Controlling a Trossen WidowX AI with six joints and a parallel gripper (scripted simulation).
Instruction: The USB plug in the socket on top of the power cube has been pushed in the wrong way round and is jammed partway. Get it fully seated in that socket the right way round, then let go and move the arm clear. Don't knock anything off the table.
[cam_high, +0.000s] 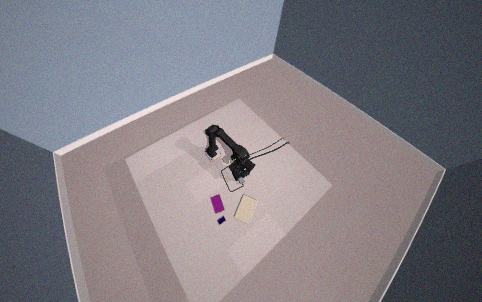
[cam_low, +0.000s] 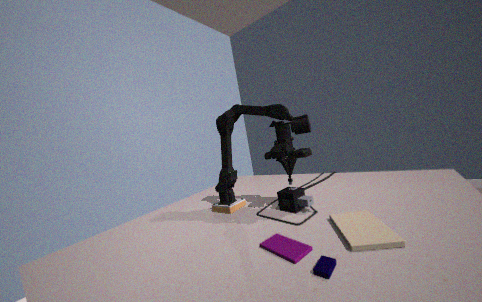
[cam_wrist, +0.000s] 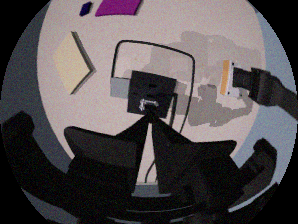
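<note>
Now: the USB plug 2 cm below my gripper tip. From my gripper tip the other things lie so: magenta flat block: 5 cm ahead, 29 cm to the right, 13 cm below; dark blue block: 16 cm ahead, 34 cm to the right, 13 cm below; tan flat slab: 23 cm ahead, 16 cm to the right, 13 cm below.
</note>
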